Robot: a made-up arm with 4 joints. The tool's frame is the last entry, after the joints.
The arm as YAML. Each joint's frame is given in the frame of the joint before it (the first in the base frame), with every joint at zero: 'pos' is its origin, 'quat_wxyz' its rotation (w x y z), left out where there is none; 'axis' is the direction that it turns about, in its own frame. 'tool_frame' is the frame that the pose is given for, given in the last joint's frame.
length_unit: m
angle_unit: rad
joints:
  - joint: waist
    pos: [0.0, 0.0, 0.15]
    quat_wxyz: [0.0, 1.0, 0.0, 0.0]
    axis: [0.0, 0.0, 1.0]
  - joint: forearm
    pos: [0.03, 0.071, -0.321]
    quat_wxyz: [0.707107, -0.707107, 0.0, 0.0]
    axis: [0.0, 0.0, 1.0]
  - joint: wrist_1
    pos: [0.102, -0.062, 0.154]
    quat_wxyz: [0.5, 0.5, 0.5, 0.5]
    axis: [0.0, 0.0, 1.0]
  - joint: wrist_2
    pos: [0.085, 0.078, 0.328]
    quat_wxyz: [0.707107, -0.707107, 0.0, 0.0]
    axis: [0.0, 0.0, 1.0]
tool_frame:
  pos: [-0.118, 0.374, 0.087]
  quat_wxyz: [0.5, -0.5, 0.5, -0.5]
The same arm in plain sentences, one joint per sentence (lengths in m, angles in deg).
The arm has four revolute joints in a row. What follows holds with every joint at zero, and every direction is one of the base frame's. Joint 1 sits 0.15 m along +z from the base frame's origin and turns about -z. Joint 2 sits 0.03 m along +x and 0.071 m along -y and 0.321 m along +z from joint 1 and turns about -y. Joint 3 sits 0.102 m along +x and 0.154 m along -y and 0.062 m along -z from joint 2 and turns about +x. Joint 4 sits 0.328 m along +x and 0.078 m along -y and 0.085 m along +z from joint 3 and turns about -y. The tool frame, which is the frame that the pose is given for, sits 0.374 m along -x and 0.087 m along -y and 0.118 m along -z from joint 4; its axes are parallel to the base frame's.
